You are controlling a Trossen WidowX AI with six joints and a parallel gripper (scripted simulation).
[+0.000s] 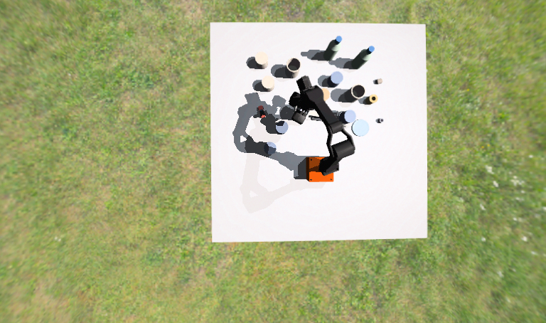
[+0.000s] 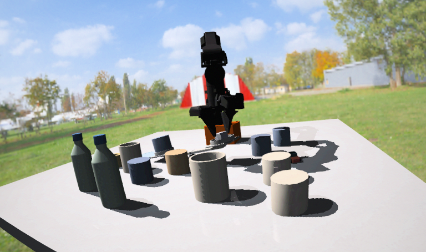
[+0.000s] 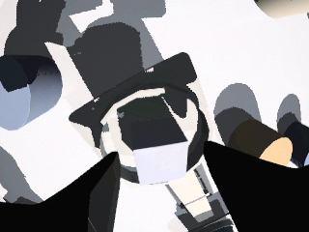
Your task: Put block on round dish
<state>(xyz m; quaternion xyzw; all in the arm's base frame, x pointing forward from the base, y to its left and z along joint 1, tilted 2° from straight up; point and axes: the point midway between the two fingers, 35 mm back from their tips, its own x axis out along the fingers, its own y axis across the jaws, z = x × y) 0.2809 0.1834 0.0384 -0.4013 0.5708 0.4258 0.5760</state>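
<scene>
The grey block is 10 mm below my gripper tip. Round my gripper tip: red toy car: 220 mm to the left, 80 mm below, 40 mm behind; then dark blue cup: 280 mm to the right, 30 mm below, 20 mm ahead; then pale blue round dish: 370 mm to the right, 90 mm below, 20 mm behind.
</scene>
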